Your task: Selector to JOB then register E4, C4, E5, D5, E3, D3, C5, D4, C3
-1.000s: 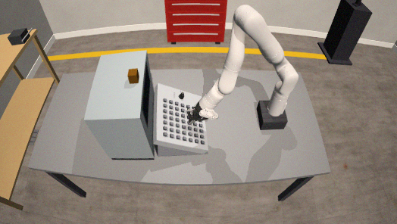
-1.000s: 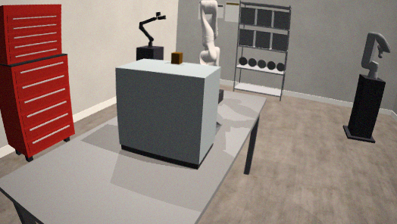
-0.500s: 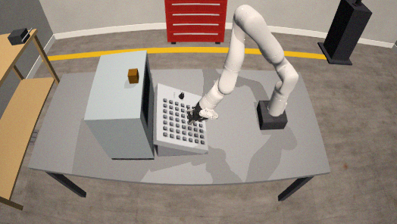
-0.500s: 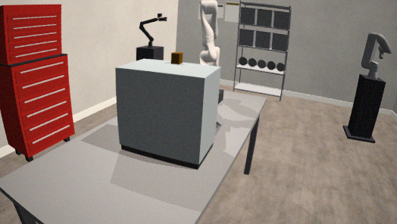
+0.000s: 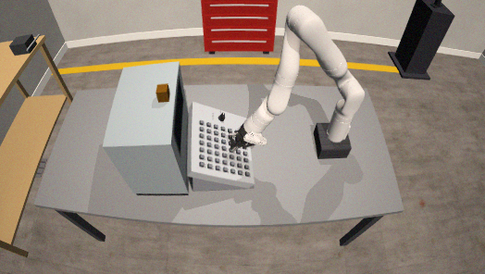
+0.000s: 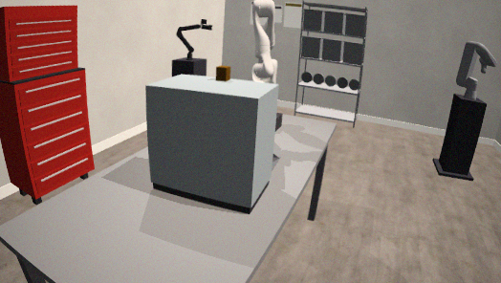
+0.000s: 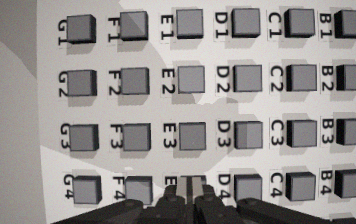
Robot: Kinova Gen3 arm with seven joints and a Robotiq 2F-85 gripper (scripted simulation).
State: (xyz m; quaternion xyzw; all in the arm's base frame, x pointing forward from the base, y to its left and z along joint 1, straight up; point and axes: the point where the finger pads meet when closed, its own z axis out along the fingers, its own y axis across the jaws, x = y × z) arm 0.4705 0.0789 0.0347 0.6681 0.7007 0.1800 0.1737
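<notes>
The key D4 is 40 mm ahead of my hand. The rest, counted from my hand: key C4: 70 mm ahead, 10 mm above; then keypad: 70 mm ahead, 40 mm to the right, 40 mm below; then key: 70 mm ahead, 40 mm to the left, 10 mm above.
</notes>
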